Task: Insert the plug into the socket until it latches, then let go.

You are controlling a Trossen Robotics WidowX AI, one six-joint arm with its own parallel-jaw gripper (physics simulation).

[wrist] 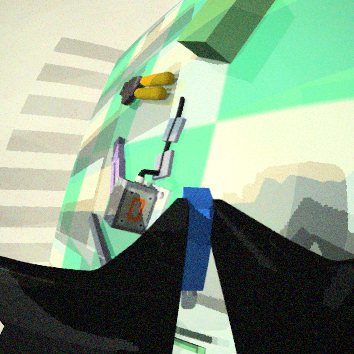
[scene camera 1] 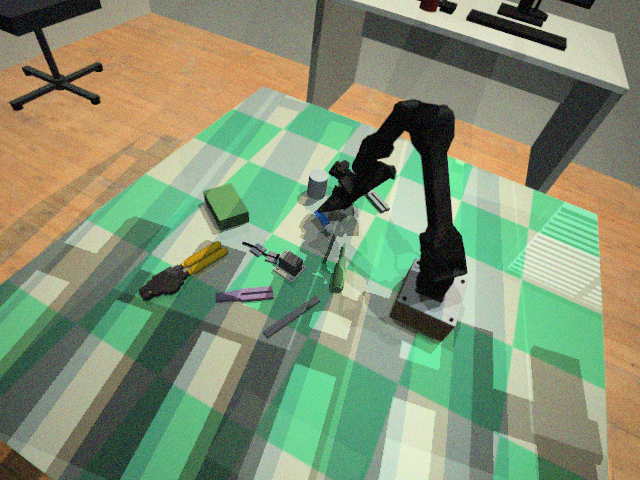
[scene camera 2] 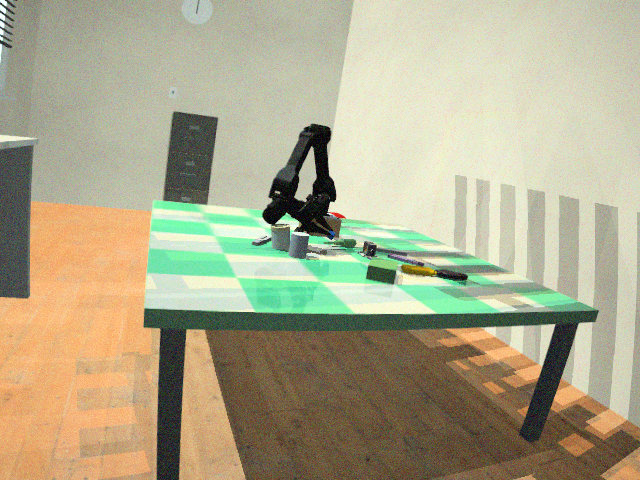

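Seen in the pictures: gripper, fingertip midpoint: (wrist: 197, 207) (scene camera 1: 318, 211) (scene camera 2: 331, 233); arm's base, origin of the base link: (scene camera 1: 431, 285).
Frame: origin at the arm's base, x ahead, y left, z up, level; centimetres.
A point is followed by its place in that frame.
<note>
My gripper (scene camera 1: 320, 212) @[x 32.5, y -9.2, z -1.1 cm] (scene camera 2: 327, 233) @[x 32.5, y -9.2, z -1.1 cm] (wrist: 197, 207) @[x 32.5, y -9.2, z -1.1 cm] is shut on the blue plug (scene camera 1: 322, 219) @[x 30.6, y -7.8, z -1.9 cm] (scene camera 2: 331, 235) @[x 32.5, y -9.1, z -1.9 cm] (wrist: 198, 245) @[x 31.0, y -9.5, z -1.4 cm] and holds it above the table. In the wrist view the plug sits lengthwise between the fingers, with a pale grey tip at its lower end. The socket (scene camera 1: 291, 262) @[x 31.9, y 7.2, z -3.6 cm] (scene camera 2: 369, 248) @[x 34.9, y 4.6, z -4.9 cm] (wrist: 132, 206) @[x 32.4, y 4.5, z -5.1 cm] is a small grey block on a light base plate, with an orange-outlined opening visible in the wrist view. Plug and socket are apart. In the wrist view the socket is left of the plug. The arm hides part of the table behind the gripper.
A black cable with grey clips (scene camera 1: 257, 250) @[x 42.1, y 5.4, z -7.4 cm] runs from the socket. Around it are a green screwdriver (scene camera 1: 337, 276) @[x 20.8, y 4.3, z -5.4 cm], purple tweezers (scene camera 1: 244, 295) @[x 38.0, y 18.4, z -6.8 cm], a grey bar (scene camera 1: 292, 316) @[x 26.0, y 18.0, z -7.0 cm], yellow-handled pliers (scene camera 1: 204, 257) @[x 52.0, y 13.7, z -7.1 cm] and a green block (scene camera 1: 225, 204) @[x 55.8, y -1.6, z -4.0 cm]. Grey cylinders (scene camera 2: 298, 244) @[x 40.6, y -23.4, z -3.8 cm] (scene camera 2: 280, 237) @[x 32.4, y -26.5, z -3.8 cm] stand near the gripper.
</note>
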